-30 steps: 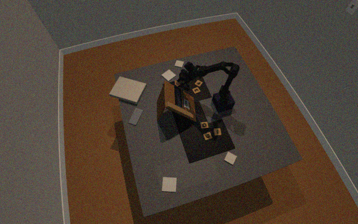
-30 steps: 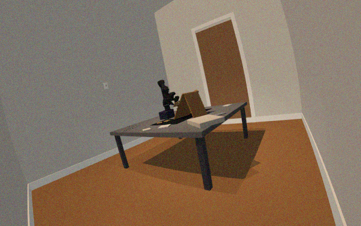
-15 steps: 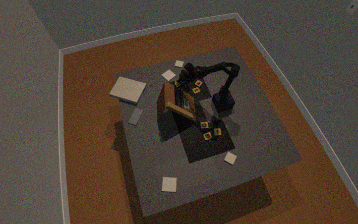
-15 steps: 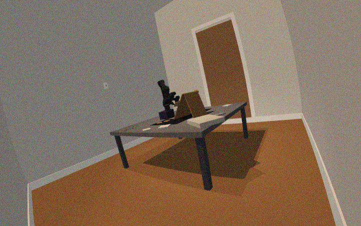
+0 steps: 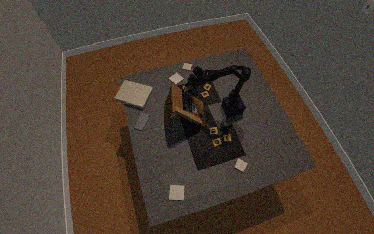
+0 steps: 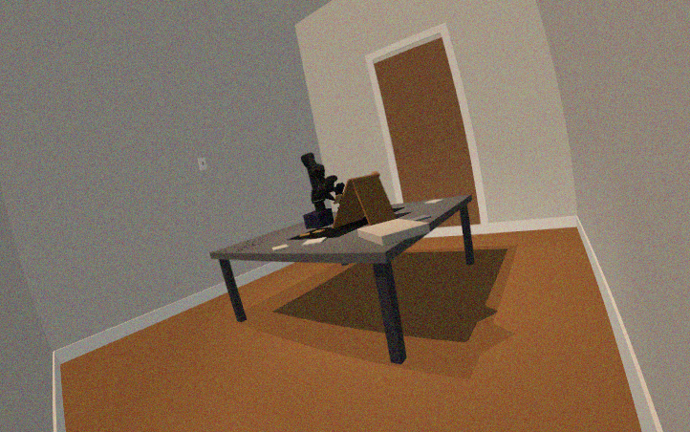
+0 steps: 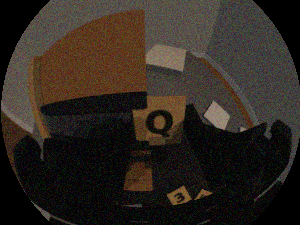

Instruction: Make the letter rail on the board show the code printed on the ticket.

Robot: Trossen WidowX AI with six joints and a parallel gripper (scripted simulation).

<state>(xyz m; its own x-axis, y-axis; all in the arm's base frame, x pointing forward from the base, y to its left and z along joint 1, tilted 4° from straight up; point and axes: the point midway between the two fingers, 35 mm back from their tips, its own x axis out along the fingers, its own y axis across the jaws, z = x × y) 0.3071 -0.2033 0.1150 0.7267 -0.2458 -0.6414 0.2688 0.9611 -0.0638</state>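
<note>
Now: gripper tip 14 cm to the right of the white ticket, 8 cm above it and 3 cm past it. Round my gripper tip: black mat (21 cm to the left, 17 cm below, 13 cm behind); grey slab (40 cm ahead, 17 cm below, 7 cm to the left); letter tile (24 cm behind, 17 cm below, 8 cm to the right).
</note>
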